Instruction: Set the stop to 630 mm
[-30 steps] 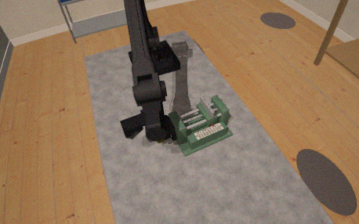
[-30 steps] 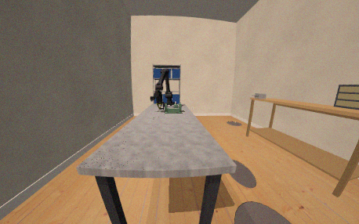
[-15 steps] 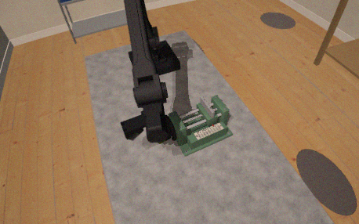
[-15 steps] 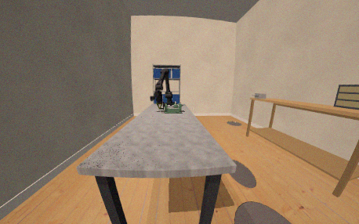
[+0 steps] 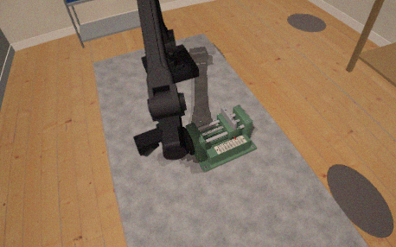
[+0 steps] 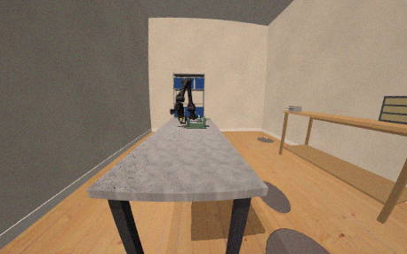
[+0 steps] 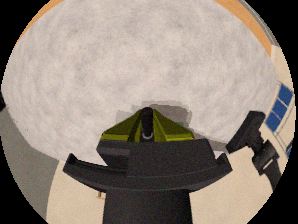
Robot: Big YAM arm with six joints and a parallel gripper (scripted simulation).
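Now: the black handwheel 30 mm to the left of my hand. From my hand the other things lie so: grey stop block 190 mm to the left, 40 mm above.
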